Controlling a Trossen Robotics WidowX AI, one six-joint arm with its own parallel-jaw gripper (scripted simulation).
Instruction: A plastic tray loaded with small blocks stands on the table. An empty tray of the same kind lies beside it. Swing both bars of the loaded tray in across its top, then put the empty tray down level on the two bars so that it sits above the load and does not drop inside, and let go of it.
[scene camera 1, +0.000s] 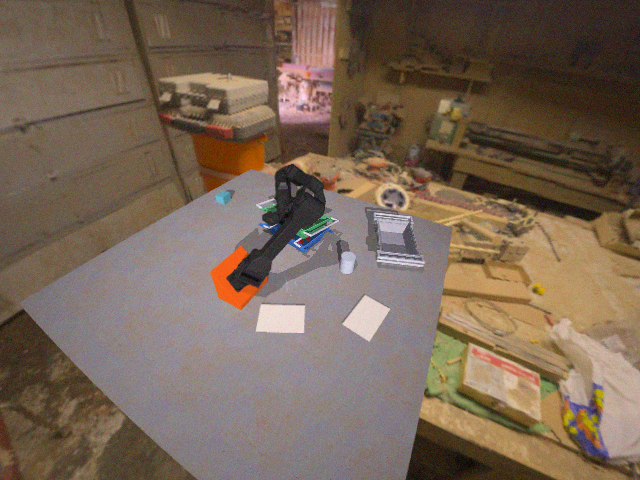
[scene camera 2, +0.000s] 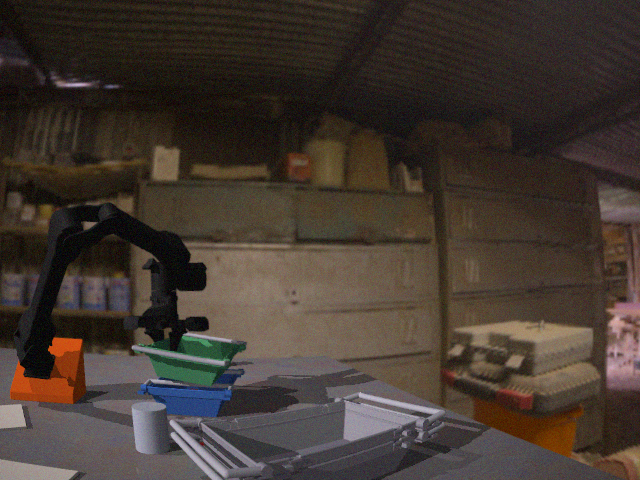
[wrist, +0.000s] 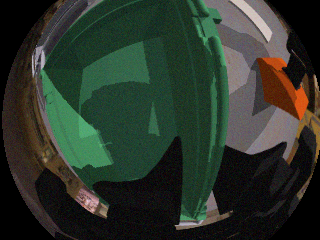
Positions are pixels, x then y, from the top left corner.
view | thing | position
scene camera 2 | my gripper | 168, 362
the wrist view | my gripper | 187, 139
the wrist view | green tray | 119, 88
